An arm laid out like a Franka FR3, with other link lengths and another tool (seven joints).
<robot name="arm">
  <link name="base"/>
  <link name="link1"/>
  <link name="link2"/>
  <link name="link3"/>
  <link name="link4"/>
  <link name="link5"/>
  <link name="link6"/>
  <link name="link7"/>
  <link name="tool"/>
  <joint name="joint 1" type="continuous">
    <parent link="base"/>
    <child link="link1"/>
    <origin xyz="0 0 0.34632" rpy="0 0 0"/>
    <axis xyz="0 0 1"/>
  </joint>
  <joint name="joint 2" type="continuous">
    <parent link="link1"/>
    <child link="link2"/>
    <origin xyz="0 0 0" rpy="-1.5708 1.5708 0"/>
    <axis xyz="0 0 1"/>
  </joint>
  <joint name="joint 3" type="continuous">
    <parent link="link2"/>
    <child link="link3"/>
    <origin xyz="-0.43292 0 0" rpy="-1.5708 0 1.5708"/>
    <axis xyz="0 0 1"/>
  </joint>
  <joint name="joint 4" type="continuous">
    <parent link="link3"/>
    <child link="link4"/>
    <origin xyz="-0.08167 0 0" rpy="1.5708 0 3.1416"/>
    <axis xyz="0 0 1"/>
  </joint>
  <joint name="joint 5" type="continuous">
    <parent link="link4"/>
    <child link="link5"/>
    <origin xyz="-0.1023 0.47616 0" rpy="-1.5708 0 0"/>
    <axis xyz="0 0 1"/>
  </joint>
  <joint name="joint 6" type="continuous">
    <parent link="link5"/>
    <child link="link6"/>
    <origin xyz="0 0 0" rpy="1.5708 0 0"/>
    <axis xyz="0 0 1"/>
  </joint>
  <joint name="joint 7" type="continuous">
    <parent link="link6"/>
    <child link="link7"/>
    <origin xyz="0.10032 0 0" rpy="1.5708 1.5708 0"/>
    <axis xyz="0 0 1"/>
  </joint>
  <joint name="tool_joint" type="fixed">
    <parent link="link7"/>
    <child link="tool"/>
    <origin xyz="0.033 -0.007 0.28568" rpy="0.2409 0 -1.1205"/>
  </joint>
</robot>
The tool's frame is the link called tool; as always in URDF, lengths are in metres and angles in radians. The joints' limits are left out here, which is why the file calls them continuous.
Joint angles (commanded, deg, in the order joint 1, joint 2, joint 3, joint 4, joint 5, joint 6, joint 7), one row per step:
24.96 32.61 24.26 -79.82 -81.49 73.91 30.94
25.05 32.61 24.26 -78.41 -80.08 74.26 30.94
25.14 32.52 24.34 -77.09 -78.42 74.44 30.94
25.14 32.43 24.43 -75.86 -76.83 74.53 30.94
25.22 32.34 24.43 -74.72 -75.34 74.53 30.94
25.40 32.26 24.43 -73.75 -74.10 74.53 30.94
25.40 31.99 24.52 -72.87 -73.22 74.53 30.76
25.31 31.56 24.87 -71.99 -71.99 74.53 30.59
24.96 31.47 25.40 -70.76 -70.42 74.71 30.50
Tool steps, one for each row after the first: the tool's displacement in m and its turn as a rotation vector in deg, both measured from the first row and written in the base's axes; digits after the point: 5 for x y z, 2 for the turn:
0.00076 0.00412 0.00480 2.01 0.06 -0.37
-0.00058 0.00858 0.00943 4.12 0.30 -0.85
-0.00186 0.01170 0.01386 6.09 0.57 -1.42
-0.00352 0.01466 0.01821 7.86 0.80 -1.98
-0.00558 0.01880 0.02216 9.36 1.00 -2.31
-0.00673 0.02080 0.02971 10.63 0.99 -2.54
-0.01001 0.02460 0.03814 12.32 1.17 -2.70
-0.01124 0.02864 0.04312 14.54 1.61 -2.98

